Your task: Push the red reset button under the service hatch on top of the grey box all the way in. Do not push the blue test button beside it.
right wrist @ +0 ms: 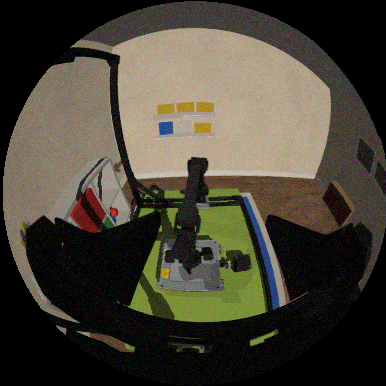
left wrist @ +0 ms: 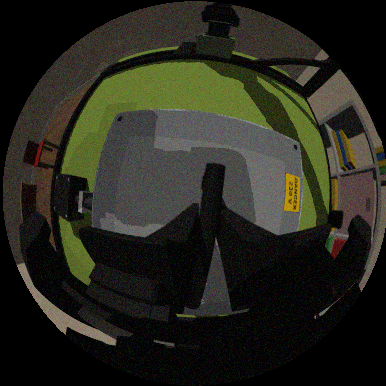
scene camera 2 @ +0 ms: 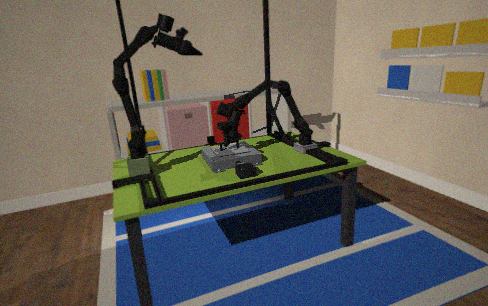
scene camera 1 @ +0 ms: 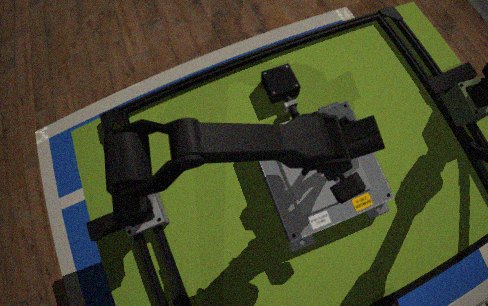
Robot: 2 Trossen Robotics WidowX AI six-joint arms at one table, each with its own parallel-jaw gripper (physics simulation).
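The grey box (scene camera 1: 374, 174) (scene camera 2: 224, 161) (left wrist: 136, 129) (right wrist: 196, 282) lies on the green table. Its service hatch carries a black bar handle (left wrist: 213, 178). My left gripper (left wrist: 205, 208) (scene camera 2: 229, 142) reaches down onto the box top and is shut on this handle. In scene camera 1 the left arm (scene camera 1: 243, 139) covers the handle and the fingers. My right gripper (scene camera 2: 194, 52) (right wrist: 215, 219) is open and empty, raised high above the table's left end.
A black motor block (scene camera 1: 280, 82) (scene camera 2: 246, 170) (left wrist: 68, 196) (right wrist: 242, 262) sits against one side of the box. A yellow danger label (scene camera 1: 362, 201) (left wrist: 291, 192) marks a corner of the box top. A black frame rail (scene camera 2: 243, 185) runs around the table.
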